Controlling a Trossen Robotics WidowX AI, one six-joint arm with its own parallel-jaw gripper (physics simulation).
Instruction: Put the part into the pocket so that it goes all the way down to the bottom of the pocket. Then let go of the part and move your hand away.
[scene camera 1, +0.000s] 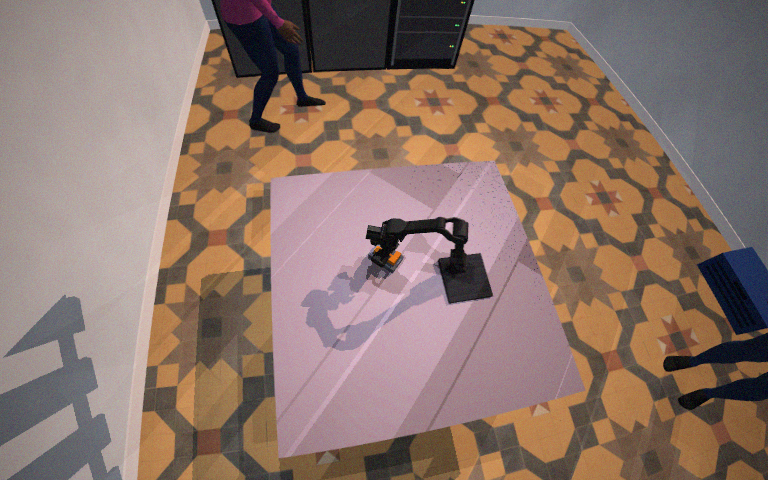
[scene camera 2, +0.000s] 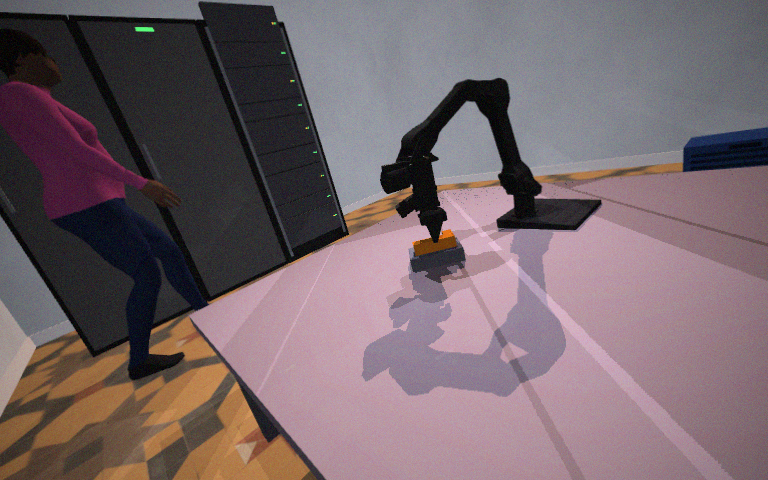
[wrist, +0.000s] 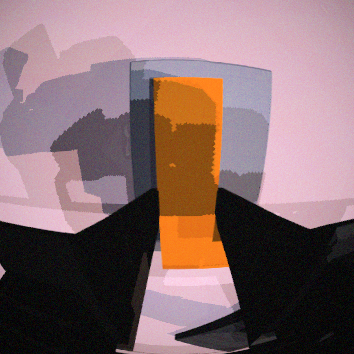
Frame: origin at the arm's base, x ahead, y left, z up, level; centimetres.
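Seen in the pictures: gripper, fingertip midpoint: (scene camera 1: 386, 255) (scene camera 2: 435, 240) (wrist: 186, 195); arm's base, origin of the base link: (scene camera 1: 455, 267) (scene camera 2: 524, 213).
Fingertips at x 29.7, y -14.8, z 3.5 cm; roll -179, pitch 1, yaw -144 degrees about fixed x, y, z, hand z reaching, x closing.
Offsets run from my fingertips to a thing's top centre. Level surfaces: height alone.
The orange part {dz +0.7, dx -1.0, dy -1.2 cm} (scene camera 1: 394, 258) (scene camera 2: 420, 247) (wrist: 187, 100) is a long bar held between the black fingers. The grey-blue block with the pocket {dz -2.3, dx -0.5, dy -1.0 cm} (scene camera 2: 438, 261) (wrist: 245, 135) stands on the table beneath it. My gripper (scene camera 1: 386, 255) (scene camera 2: 435, 240) (wrist: 186, 195) is shut on the orange part, above the block. In scene camera 2 the part stands above the block's rim. In the wrist view a dark strip runs along the part's left side, and its near end reaches past the block's near edge. The pocket's bottom is hidden, so the part's depth cannot be told.
The pink table {dz -5.9 cm} (scene camera 1: 351, 396) (scene camera 2: 339, 418) carries the arm's black base plate (scene camera 1: 467, 285) (scene camera 2: 566, 215), to the right of the block. Arm shadows fall across the table and the block. Dark cabinets, a blue box and people are beyond the table.
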